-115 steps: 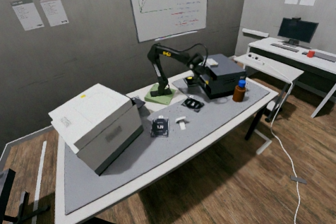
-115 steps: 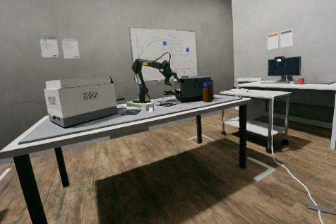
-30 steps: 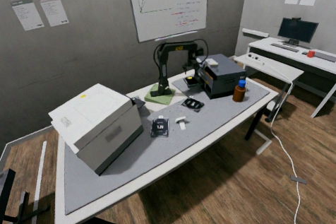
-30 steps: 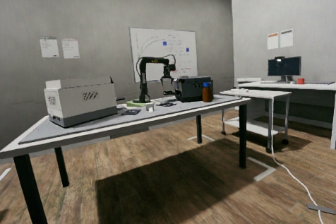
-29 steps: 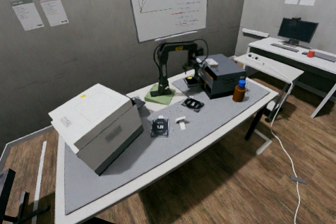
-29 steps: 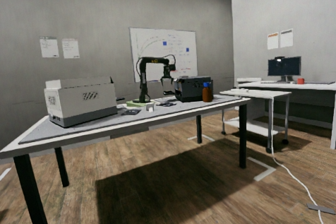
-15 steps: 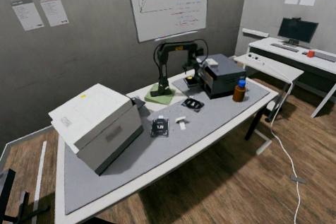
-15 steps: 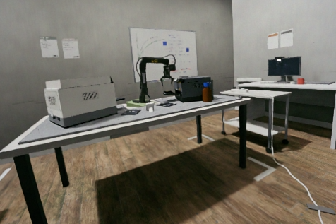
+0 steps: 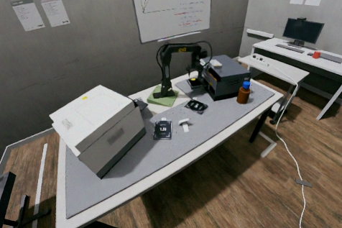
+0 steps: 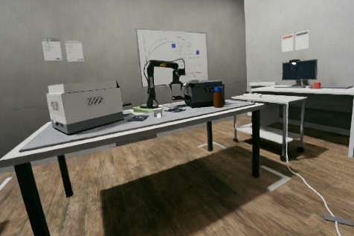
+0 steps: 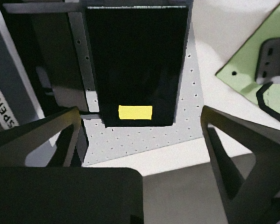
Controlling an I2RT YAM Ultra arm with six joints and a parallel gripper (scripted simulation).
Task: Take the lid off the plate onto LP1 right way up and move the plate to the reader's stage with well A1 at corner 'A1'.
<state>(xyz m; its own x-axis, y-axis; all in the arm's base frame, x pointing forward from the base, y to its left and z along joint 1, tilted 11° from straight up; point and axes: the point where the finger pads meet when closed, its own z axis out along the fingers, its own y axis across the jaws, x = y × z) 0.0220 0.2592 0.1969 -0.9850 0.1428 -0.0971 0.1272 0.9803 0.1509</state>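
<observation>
The black lid is 7 cm below my hand. Round my hand: plate (7 cm below); brown capped bottle (31 cm ahead, 30 cm to the left, 5 cm below).
</observation>
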